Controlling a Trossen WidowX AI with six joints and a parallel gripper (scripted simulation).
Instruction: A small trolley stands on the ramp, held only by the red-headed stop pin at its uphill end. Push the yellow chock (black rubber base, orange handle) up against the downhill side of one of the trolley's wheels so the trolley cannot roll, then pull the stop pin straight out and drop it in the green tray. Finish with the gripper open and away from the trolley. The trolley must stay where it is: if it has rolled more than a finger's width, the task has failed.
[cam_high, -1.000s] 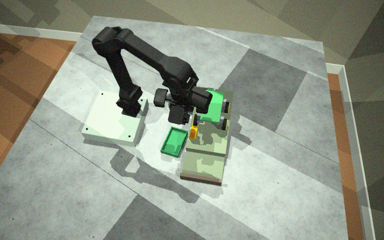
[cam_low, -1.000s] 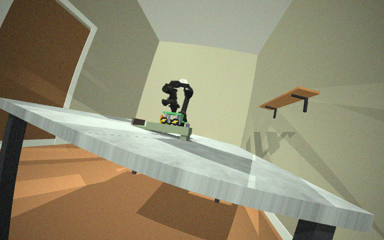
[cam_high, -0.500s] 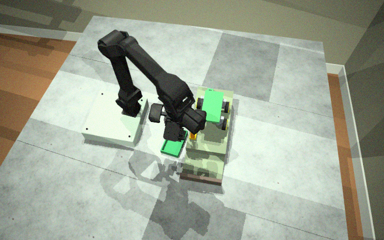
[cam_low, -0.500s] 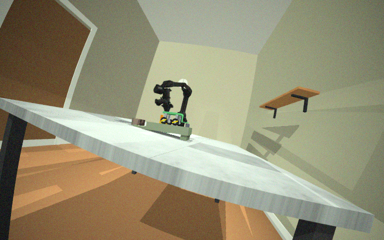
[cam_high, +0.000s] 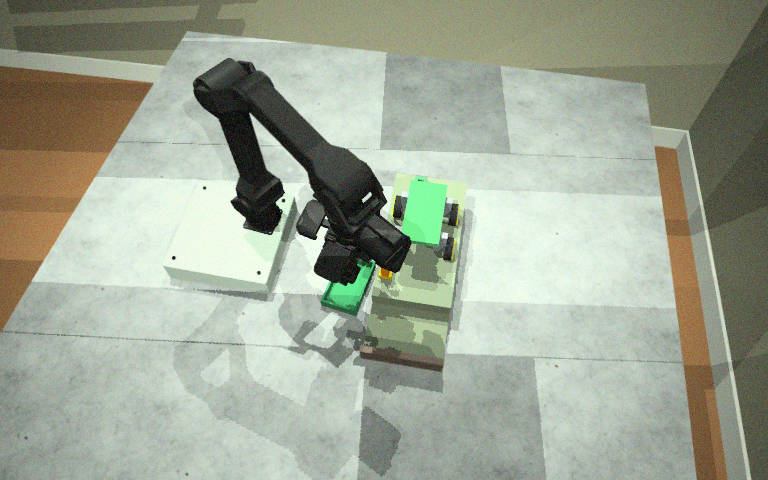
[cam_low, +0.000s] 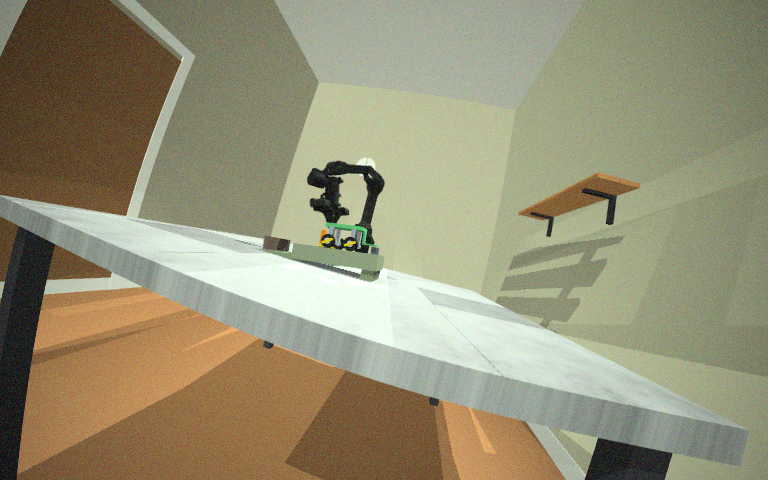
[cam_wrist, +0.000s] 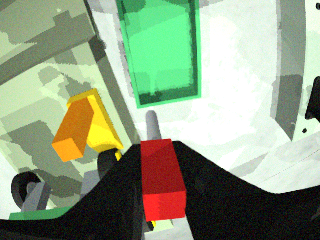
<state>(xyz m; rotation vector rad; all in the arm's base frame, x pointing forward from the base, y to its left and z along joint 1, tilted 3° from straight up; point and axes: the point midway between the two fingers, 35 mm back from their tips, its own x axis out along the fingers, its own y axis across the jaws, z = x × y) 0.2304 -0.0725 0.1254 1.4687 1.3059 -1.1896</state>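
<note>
My gripper tip is right at the stop pin. The rest, counted from my gripper tip: brown stop block: 12 cm ahead, 13 cm to the right, 11 cm below; trolley: 9 cm ahead, 11 cm to the left, 3 cm below; yellow chock: 5 cm ahead, 3 cm to the left, 5 cm below.
</note>
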